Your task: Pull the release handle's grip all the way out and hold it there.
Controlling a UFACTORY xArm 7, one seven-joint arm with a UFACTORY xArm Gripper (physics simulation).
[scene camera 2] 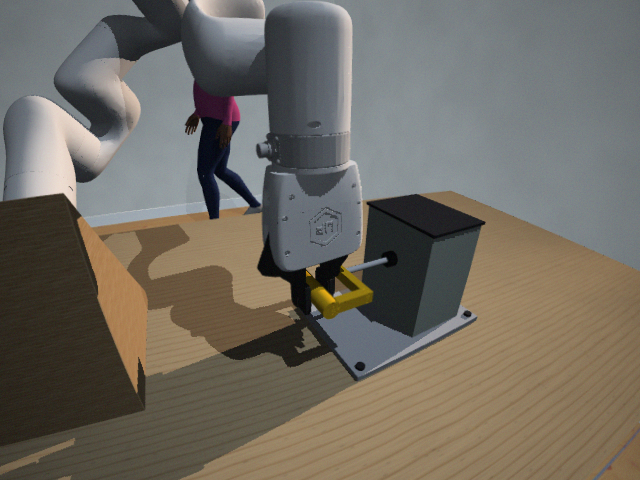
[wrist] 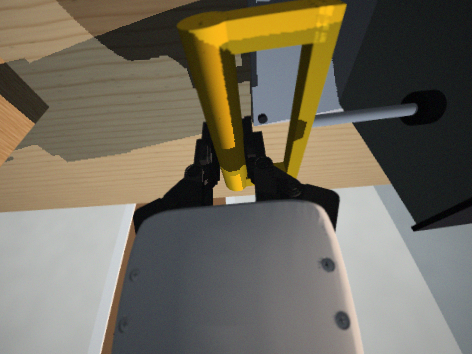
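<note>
The release handle's yellow grip [scene camera 2: 323, 298] [wrist: 212, 95] is a rectangular loop with a thick round bar on its outer side. A thin grey rod [scene camera 2: 368, 264] [wrist: 365, 115] joins it to a black collar [scene camera 2: 389, 258] [wrist: 424, 107] on the side of the dark grey housing [scene camera 2: 395, 289] [wrist: 400, 60]. A length of rod shows between loop and collar. My gripper [scene camera 2: 314, 295] [wrist: 230, 132] points down and is shut on the round bar, one finger on each side. The grip is above the outer edge of the base plate. The far finger is partly hidden in the scene view.
The housing stands on a light grey base plate [scene camera 2: 361, 341] [wrist: 280, 92] with dark bolts at its corners. A large wooden block [scene camera 2: 62, 320] [wrist: 15, 110] stands at the left on the wooden table [scene camera 2: 465, 403]. A person [scene camera 2: 214, 134] in a pink top is behind the table.
</note>
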